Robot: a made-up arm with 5 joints. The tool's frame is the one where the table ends.
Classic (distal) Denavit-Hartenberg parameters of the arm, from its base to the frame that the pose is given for. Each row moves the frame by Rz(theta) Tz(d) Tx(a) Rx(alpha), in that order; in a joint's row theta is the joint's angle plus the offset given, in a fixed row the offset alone. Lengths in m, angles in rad.
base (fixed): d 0.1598; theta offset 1.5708; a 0; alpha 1.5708
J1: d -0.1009; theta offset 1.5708; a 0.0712; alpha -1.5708
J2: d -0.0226; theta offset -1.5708; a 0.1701; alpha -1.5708
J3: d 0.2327; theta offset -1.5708; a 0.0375; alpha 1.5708
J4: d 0.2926; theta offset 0; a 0.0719; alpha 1.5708
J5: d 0; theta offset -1.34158; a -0.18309; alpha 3.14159
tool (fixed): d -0.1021; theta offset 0.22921; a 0; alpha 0
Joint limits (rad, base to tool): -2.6..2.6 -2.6..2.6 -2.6..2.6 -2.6..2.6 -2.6..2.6
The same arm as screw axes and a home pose.
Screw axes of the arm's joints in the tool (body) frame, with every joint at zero. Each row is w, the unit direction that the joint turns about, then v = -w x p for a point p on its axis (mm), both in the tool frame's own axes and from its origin. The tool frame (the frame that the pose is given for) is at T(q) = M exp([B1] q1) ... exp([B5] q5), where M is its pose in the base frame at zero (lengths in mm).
B1 = (1, 0.00001, 0.000001, 0, -201.8, -45.2)
B2 = (0.00001, -1, -0.000003, -130.6, 0, -300.8)
B3 = (-0.000001, -0.000003, 1, 67.8, -470.9, 0)
B4 = (-1, -0.00001, -0.000001, 0, -102.1, 30.3)
B5 = (0.000001, 0.000003, -1, 41.6, 178.3, 0)
M =
1 0.00001 0.000001 -401.7
-0.00001 1 0.000003 -45.2
-0.000001 -0.000003 1 361.6
0 0 0 1
Joint limits (rad, base to tool): -2.6..2.6 -2.6..2.6 -2.6..2.6 -2.6..2.6 -2.6..2.6

